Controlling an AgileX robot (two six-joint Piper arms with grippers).
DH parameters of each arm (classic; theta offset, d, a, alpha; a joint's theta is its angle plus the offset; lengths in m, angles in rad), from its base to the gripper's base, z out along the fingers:
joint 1: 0 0.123 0 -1.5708
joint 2: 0.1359 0 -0.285 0
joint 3: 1.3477 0 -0.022 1.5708
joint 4: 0 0.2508 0 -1.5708
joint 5: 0 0 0.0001 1.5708
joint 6: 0 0.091 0 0
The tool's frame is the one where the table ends.
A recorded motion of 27 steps. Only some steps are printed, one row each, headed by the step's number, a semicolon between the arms.
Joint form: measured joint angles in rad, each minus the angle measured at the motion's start. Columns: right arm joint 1, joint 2, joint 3, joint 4, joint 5, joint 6; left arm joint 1, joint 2, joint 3, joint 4, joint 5, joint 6.
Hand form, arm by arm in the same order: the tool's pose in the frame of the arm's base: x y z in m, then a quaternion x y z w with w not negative. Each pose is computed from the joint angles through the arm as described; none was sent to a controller.
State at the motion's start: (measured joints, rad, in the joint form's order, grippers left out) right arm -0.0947 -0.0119 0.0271 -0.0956 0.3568 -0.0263; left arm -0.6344 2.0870 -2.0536 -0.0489 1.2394 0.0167
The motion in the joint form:
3: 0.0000 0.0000 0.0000 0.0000 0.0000 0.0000; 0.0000 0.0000 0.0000 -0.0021 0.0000 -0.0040
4: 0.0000 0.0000 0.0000 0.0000 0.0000 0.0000; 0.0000 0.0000 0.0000 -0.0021 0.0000 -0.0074
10: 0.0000 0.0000 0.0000 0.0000 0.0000 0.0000; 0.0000 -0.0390 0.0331 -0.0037 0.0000 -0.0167
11: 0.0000 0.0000 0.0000 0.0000 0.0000 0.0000; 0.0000 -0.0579 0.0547 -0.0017 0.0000 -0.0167
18: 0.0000 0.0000 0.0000 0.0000 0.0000 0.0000; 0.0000 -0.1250 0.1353 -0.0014 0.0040 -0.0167
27: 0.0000 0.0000 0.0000 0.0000 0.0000 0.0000; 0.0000 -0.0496 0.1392 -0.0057 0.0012 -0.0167
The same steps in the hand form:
3: 0.0525 -0.0080 0.1727 0.00152 0.79980 -0.07634 0.59538; 0.3649 -0.2740 0.3007 0.30861 0.93140 -0.08257 0.17445
4: 0.0525 -0.0080 0.1727 0.00152 0.79980 -0.07634 0.59538; 0.3649 -0.2740 0.3007 0.30703 0.93192 -0.08287 0.17431
10: 0.0525 -0.0080 0.1727 0.00152 0.79980 -0.07634 0.59538; 0.3578 -0.2689 0.3090 0.30247 0.93279 -0.08534 0.17642
11: 0.0525 -0.0080 0.1727 0.00152 0.79980 -0.07634 0.59538; 0.3543 -0.2661 0.3113 0.30266 0.93303 -0.08398 0.17547
18: 0.0525 -0.0080 0.1727 0.00152 0.79980 -0.07634 0.59538; 0.3404 -0.2559 0.3175 0.30308 0.93464 -0.08115 0.16737
27: 0.0525 -0.0080 0.1727 0.00152 0.79980 -0.07634 0.59538; 0.3510 -0.2641 0.2838 0.30370 0.94104 -0.07123 0.13092

